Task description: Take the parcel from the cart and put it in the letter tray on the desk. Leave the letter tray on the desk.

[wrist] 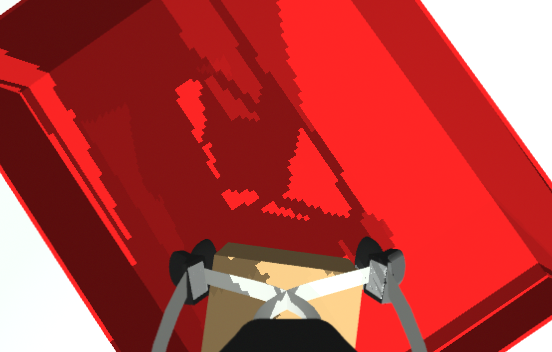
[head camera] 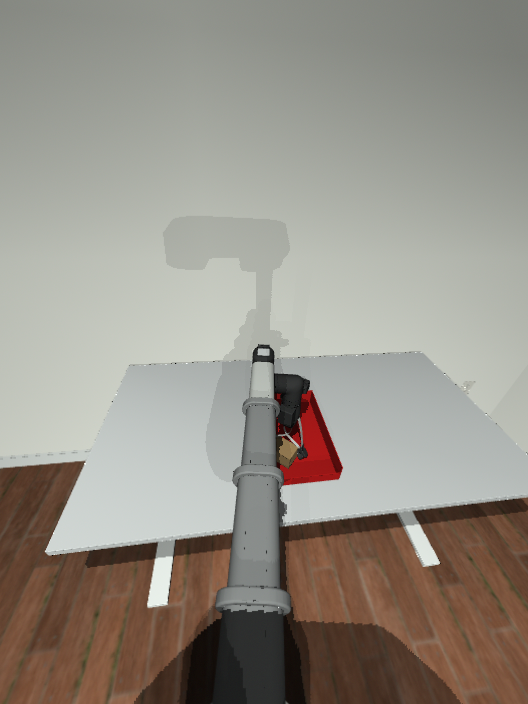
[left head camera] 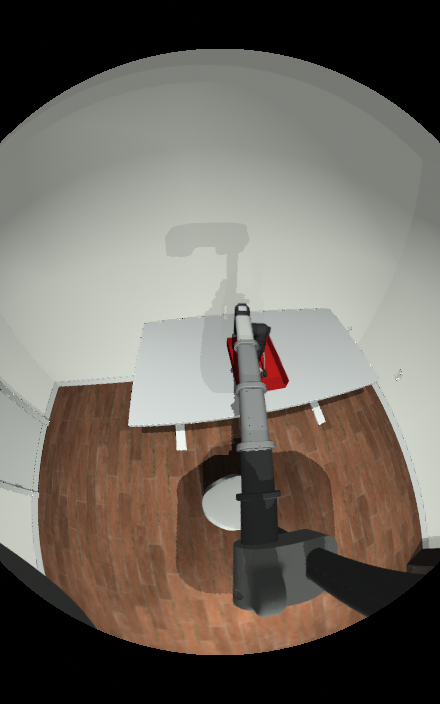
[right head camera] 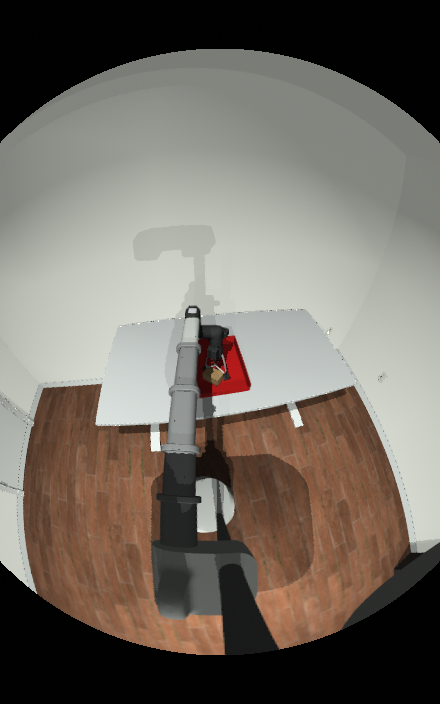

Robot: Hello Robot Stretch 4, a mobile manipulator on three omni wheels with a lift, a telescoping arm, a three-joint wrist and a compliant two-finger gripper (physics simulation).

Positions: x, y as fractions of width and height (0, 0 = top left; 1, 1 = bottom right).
Observation:
In view: the gripper (wrist: 0.52, 0.73), a red letter tray (head camera: 0.61, 0.66) and a white desk (head camera: 0.77, 0.62).
The red letter tray also shows in the wrist view (wrist: 0.25, 0.39), in the left head camera view (left head camera: 0.63, 0.54) and in the right head camera view (right head camera: 0.54, 0.54). The white desk shows as well in the wrist view (wrist: 0.91, 0.14), in the left head camera view (left head camera: 0.42, 0.53) and in the right head camera view (right head camera: 0.65, 0.51).

